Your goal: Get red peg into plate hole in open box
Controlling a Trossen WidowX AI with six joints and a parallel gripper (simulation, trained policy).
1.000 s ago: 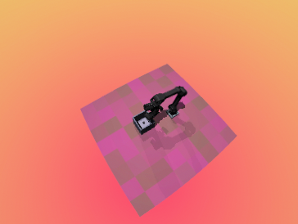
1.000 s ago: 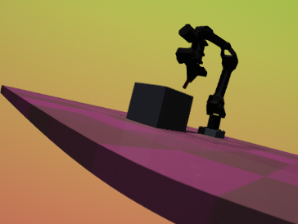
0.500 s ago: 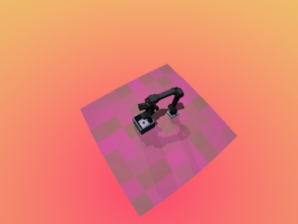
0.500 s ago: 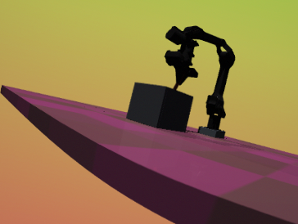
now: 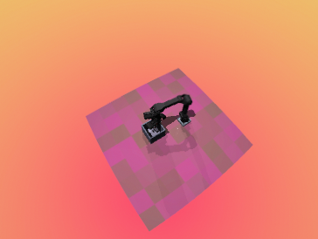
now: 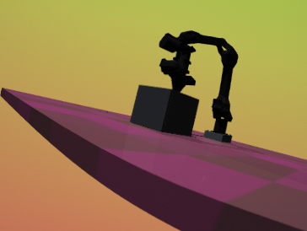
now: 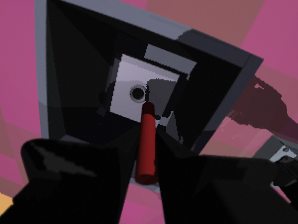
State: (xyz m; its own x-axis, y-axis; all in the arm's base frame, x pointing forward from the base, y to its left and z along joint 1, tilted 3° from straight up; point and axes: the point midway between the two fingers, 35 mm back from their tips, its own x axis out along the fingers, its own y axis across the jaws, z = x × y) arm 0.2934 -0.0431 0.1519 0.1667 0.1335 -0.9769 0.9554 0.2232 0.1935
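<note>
Now: gripper tip 10 mm below the red peg. The rest, counted from my gripper tip: light grey plate (30 mm ahead, 90 mm below).
</note>
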